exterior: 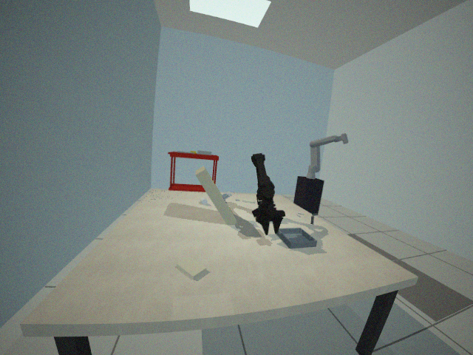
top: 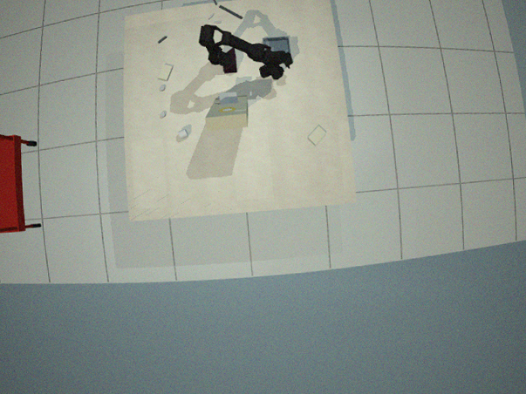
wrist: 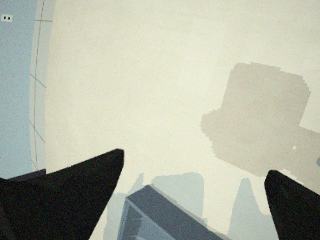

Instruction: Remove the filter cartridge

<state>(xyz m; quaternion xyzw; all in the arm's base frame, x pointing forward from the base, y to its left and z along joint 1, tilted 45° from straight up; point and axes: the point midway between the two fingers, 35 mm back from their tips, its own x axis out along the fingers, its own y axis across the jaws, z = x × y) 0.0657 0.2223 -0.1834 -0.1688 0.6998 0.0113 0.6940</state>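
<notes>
My gripper tip is 300 mm short of the filter cartridge, 280 mm to the left of it and 180 mm below it. Also, from my gripper tip: service panel (260 mm ahead, 280 mm to the right, 100 mm above); then grey tray (150 mm behind, 30 mm to the right, 40 mm below).
</notes>
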